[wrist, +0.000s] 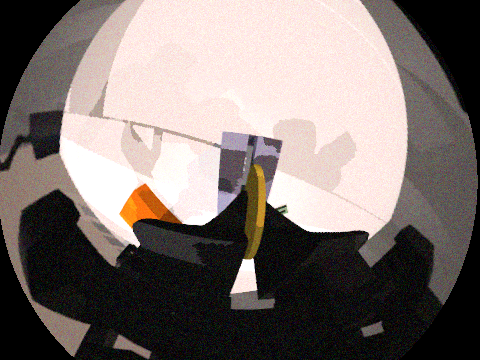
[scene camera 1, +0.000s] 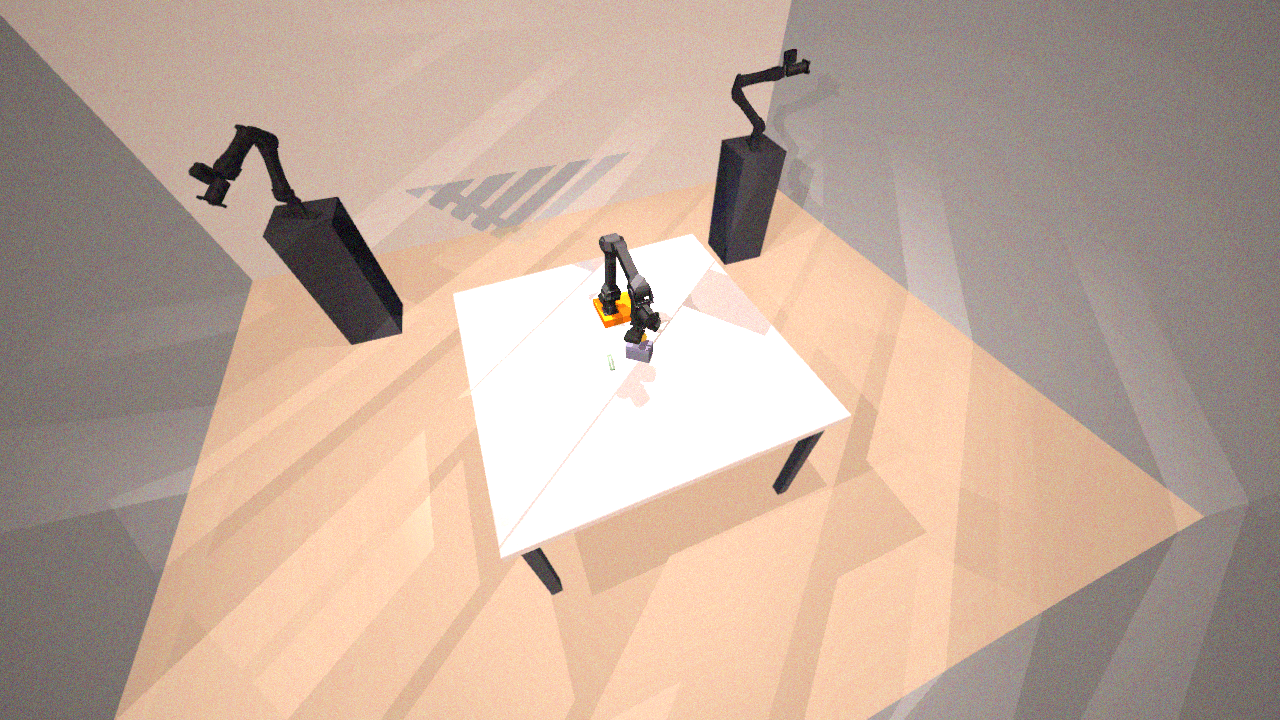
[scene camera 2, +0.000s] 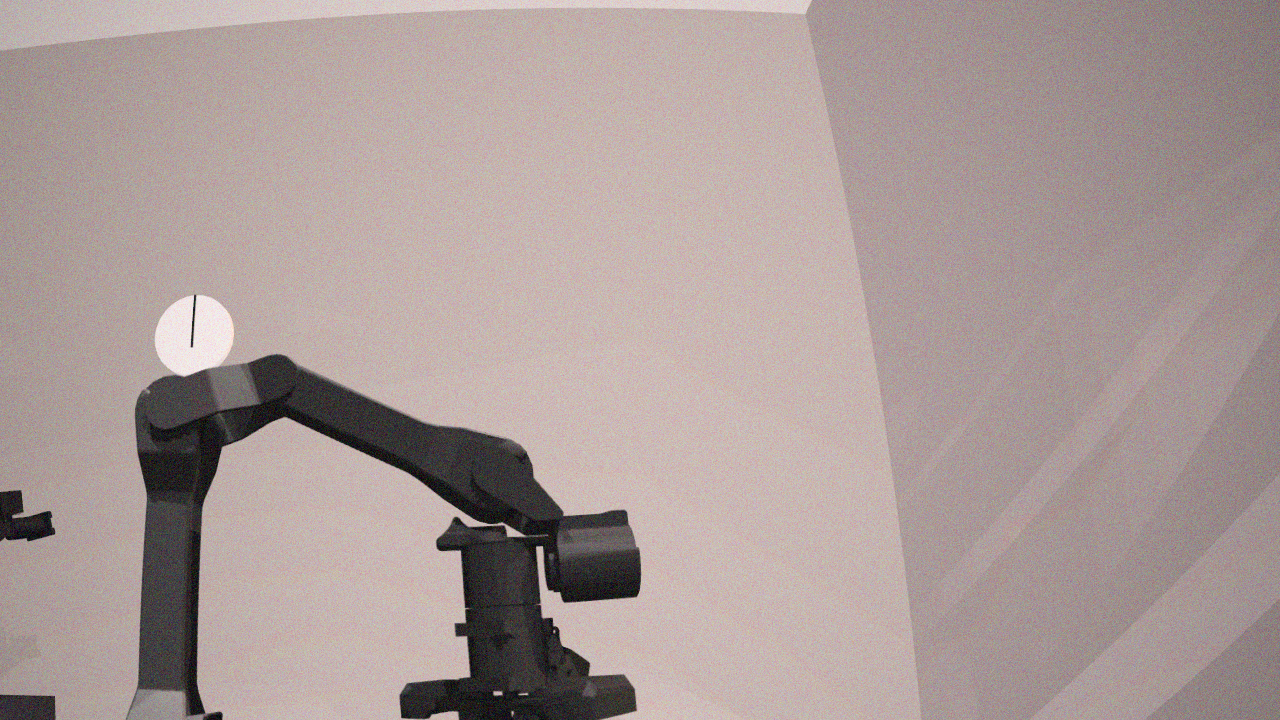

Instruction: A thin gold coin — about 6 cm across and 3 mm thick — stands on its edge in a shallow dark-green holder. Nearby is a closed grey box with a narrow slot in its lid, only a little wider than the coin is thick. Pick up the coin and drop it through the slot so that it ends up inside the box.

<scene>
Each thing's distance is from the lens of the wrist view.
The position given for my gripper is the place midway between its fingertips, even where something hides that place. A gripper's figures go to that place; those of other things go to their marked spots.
my gripper [wrist: 247,195]: 10 cm
gold coin [wrist: 254,225]: 5 cm
</scene>
